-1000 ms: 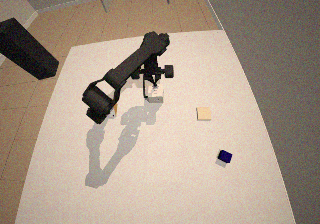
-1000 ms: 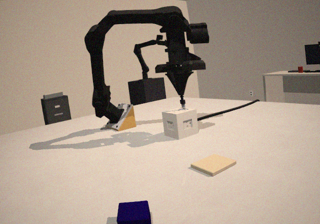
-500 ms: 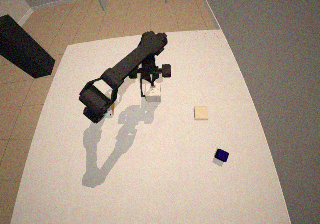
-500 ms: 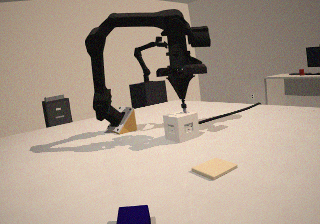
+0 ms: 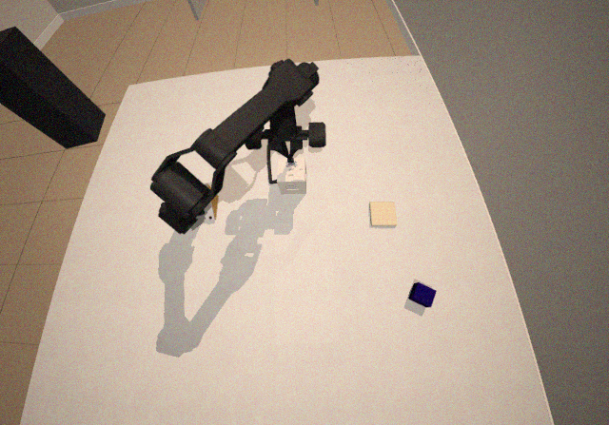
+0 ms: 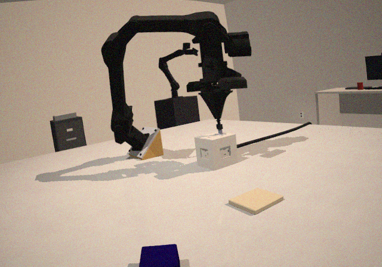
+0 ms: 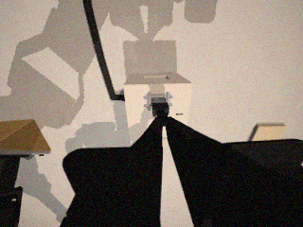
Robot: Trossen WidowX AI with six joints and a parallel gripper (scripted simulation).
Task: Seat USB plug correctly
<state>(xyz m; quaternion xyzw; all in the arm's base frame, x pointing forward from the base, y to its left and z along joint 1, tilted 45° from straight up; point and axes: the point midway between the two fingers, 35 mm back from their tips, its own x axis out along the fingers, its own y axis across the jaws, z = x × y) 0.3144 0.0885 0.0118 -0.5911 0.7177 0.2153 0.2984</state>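
My gripper tip is 20 mm above the dark USB plug. Also, from my gripper tip: dark blue block (260 mm ahead, 390 mm to the right, 100 mm below); flat tan pad (230 mm ahead, 160 mm to the right, 110 mm below); USB socket (50 mm below).
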